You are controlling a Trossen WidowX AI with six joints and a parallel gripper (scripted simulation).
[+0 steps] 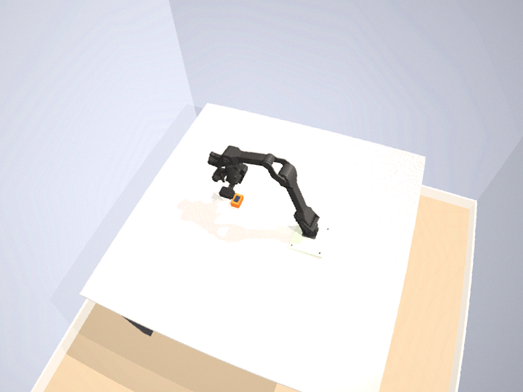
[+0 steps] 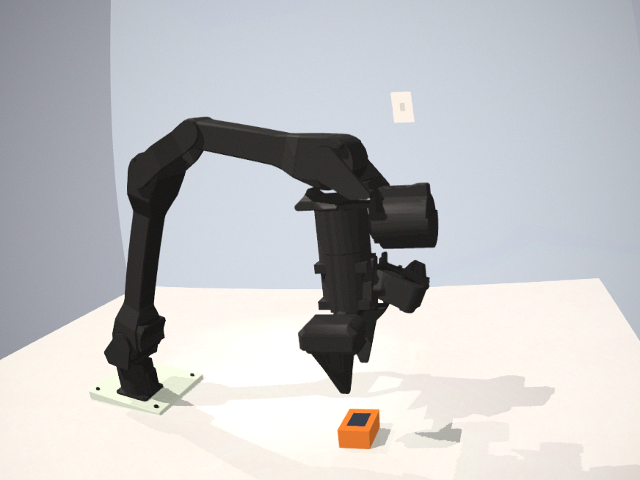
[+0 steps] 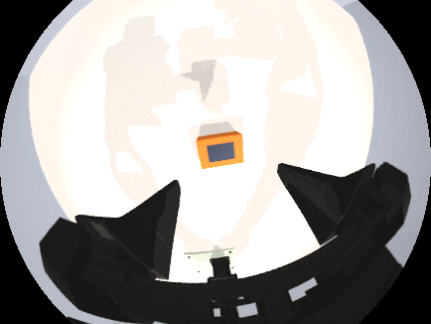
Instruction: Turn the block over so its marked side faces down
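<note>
Right now the orange block is 7 cm below my gripper tip.
</note>
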